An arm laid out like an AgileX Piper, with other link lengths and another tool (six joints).
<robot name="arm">
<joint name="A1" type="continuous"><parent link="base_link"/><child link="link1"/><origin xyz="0 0 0.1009" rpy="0 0 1.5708"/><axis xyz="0 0 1"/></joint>
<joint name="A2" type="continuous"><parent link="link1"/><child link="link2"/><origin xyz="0 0 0" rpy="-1.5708 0 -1.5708"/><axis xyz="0 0 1"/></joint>
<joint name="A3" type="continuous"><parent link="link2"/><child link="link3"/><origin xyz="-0.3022 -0.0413 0" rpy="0 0 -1.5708"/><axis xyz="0 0 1"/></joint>
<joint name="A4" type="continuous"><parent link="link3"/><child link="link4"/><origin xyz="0.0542 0.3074 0" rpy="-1.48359 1.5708 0"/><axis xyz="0 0 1"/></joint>
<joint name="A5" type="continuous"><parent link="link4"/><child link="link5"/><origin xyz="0 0 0" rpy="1.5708 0 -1.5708"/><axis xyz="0 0 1"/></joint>
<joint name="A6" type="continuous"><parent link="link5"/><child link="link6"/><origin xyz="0 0.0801 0" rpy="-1.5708 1.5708 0"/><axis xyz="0 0 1"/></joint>
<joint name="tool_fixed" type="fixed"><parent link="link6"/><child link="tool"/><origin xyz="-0.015 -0.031 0.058" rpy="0 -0.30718 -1.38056"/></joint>
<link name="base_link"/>
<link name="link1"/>
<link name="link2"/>
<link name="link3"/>
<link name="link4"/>
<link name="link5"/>
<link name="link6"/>
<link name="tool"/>
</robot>
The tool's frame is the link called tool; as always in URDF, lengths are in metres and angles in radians. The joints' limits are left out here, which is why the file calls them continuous.
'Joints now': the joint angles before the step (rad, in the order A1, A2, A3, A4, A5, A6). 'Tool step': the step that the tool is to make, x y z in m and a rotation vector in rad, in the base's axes. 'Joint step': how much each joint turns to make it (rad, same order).
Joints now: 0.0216, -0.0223, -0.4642, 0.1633, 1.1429, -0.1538
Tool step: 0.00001, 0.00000, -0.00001, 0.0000, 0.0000, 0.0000
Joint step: 0.0000, 0.0000, 0.0000, 0.0000, -0.0001, 0.0000
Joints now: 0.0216, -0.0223, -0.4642, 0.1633, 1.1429, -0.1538
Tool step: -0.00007, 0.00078, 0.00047, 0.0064, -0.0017, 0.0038
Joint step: 0.0001, 0.0000, 0.0000, 0.0074, -0.0019, 0.0000
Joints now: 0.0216, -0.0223, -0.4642, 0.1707, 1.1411, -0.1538
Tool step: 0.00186, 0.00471, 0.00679, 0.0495, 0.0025, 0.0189
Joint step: 0.0000, 0.0244, -0.0145, 0.0477, -0.0103, 0.0099
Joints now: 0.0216, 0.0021, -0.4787, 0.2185, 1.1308, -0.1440
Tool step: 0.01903, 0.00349, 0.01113, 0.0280, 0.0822, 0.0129
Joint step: 0.0000, 0.1390, -0.0554, 0.0308, -0.0028, 0.0034
